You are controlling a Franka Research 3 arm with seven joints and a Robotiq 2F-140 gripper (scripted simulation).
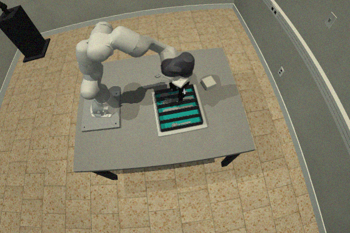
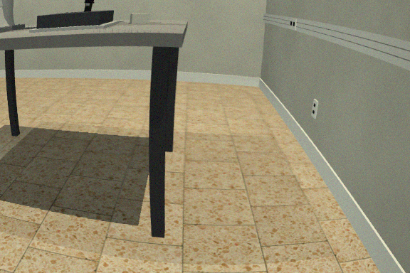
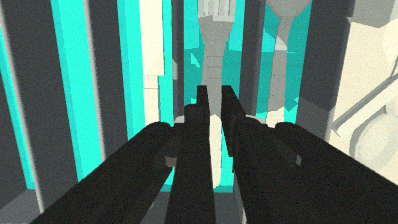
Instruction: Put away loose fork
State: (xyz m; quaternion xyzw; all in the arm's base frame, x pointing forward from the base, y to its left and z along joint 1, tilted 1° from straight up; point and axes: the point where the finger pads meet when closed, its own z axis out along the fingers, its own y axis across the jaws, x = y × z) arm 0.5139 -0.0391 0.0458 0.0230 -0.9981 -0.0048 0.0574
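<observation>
The knife lies 60 mm to the right of my hand, 50 mm below it and 10 mm behind it. The rest, counted from my hand: white box 230 mm ahead, 110 mm to the left, 50 mm below.
</observation>
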